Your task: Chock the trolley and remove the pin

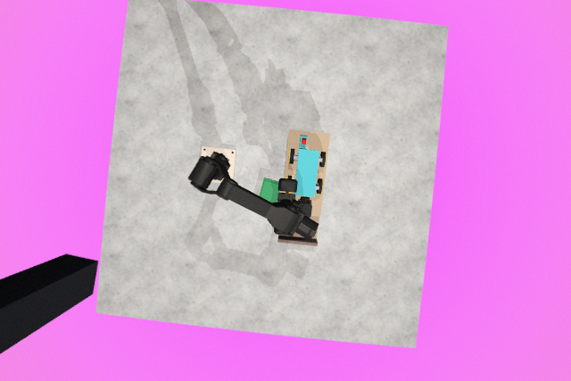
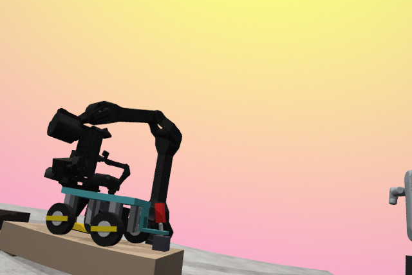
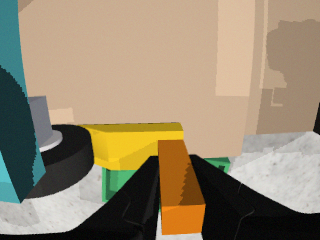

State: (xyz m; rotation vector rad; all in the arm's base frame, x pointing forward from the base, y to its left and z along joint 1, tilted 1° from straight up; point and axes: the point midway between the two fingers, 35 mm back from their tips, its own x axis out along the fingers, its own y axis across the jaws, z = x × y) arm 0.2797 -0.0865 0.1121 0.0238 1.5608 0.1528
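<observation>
Right now the yellow chock is 20 mm to the left of my gripper tip and 10 mm below it. Round my gripper tip: tan ramp 110 mm to the left, 50 mm ahead, 40 mm below; then green tray 100 mm below, 70 mm behind; then trolley 120 mm to the left, 50 mm ahead, 20 mm above.
</observation>
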